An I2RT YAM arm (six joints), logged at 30 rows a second.
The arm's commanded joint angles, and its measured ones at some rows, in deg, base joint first. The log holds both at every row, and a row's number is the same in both.
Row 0, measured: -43.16 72.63 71.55 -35.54 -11.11 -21.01
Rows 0 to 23, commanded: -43.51 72.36 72.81 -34.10 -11.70 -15.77; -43.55 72.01 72.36 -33.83 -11.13 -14.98; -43.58 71.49 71.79 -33.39 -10.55 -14.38; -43.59 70.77 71.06 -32.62 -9.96 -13.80; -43.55 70.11 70.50 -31.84 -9.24 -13.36; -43.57 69.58 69.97 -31.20 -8.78 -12.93; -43.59 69.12 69.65 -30.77 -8.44 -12.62; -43.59 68.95 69.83 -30.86 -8.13 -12.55; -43.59 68.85 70.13 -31.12 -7.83 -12.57; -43.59 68.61 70.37 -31.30 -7.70 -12.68; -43.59 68.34 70.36 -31.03 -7.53 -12.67; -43.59 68.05 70.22 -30.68 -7.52 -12.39; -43.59 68.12 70.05 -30.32 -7.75 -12.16; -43.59 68.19 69.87 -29.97 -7.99 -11.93; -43.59 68.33 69.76 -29.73 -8.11 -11.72; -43.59 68.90 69.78 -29.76 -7.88 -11.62; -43.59 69.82 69.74 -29.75 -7.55 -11.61; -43.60 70.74 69.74 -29.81 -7.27 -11.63; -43.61 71.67 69.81 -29.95 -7.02 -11.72; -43.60 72.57 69.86 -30.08 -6.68 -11.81; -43.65 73.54 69.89 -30.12 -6.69 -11.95; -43.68 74.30 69.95 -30.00 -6.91 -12.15; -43.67 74.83 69.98 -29.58 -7.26 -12.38; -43.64 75.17 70.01 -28.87 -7.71 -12.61
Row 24, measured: -43.68 72.72 70.02 -31.38 -7.55 -12.87
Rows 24 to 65, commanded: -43.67 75.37 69.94 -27.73 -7.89 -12.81; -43.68 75.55 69.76 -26.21 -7.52 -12.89; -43.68 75.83 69.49 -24.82 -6.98 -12.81; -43.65 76.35 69.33 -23.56 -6.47 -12.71; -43.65 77.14 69.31 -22.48 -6.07 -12.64; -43.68 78.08 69.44 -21.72 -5.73 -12.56; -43.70 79.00 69.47 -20.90 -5.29 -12.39; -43.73 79.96 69.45 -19.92 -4.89 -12.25; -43.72 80.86 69.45 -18.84 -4.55 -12.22; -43.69 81.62 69.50 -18.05 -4.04 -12.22; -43.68 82.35 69.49 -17.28 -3.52 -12.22; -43.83 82.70 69.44 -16.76 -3.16 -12.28; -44.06 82.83 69.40 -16.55 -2.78 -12.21; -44.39 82.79 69.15 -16.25 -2.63 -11.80; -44.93 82.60 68.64 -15.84 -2.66 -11.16; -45.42 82.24 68.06 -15.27 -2.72 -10.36; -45.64 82.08 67.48 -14.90 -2.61 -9.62; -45.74 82.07 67.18 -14.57 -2.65 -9.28; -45.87 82.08 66.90 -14.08 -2.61 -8.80; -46.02 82.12 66.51 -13.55 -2.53 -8.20; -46.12 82.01 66.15 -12.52 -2.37 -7.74; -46.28 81.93 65.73 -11.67 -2.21 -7.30; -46.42 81.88 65.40 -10.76 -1.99 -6.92; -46.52 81.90 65.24 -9.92 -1.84 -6.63; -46.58 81.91 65.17 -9.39 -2.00 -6.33; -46.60 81.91 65.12 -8.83 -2.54 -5.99; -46.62 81.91 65.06 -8.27 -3.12 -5.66; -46.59 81.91 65.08 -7.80 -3.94 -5.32; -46.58 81.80 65.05 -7.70 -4.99 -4.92; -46.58 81.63 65.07 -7.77 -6.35 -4.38; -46.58 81.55 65.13 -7.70 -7.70 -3.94; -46.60 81.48 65.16 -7.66 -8.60 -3.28; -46.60 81.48 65.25 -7.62 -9.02 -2.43; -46.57 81.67 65.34 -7.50 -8.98 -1.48; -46.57 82.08 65.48 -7.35 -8.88 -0.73; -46.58 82.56 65.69 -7.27 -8.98 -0.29; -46.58 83.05 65.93 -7.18 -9.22 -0.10; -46.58 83.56 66.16 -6.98 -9.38 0.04; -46.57 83.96 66.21 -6.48 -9.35 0.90; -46.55 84.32 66.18 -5.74 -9.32 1.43; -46.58 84.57 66.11 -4.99 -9.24 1.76; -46.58 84.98 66.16 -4.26 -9.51 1.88
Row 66, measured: -46.37 83.67 65.32 -8.90 -7.86 -1.06
